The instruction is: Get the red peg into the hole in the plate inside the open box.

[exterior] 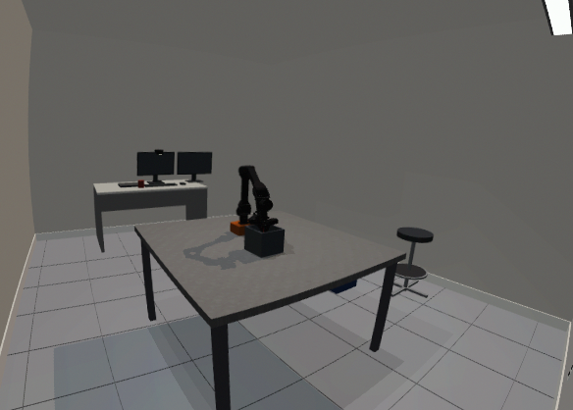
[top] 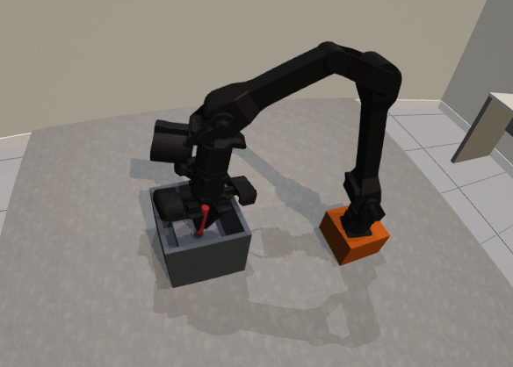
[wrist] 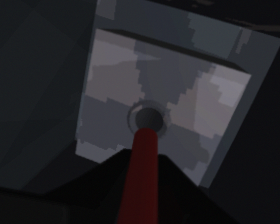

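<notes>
My gripper tip is 2 cm below the red peg. Also, from my gripper tip: light grey plate (4 cm below, 1 cm to the right, 1 cm ahead).
</notes>
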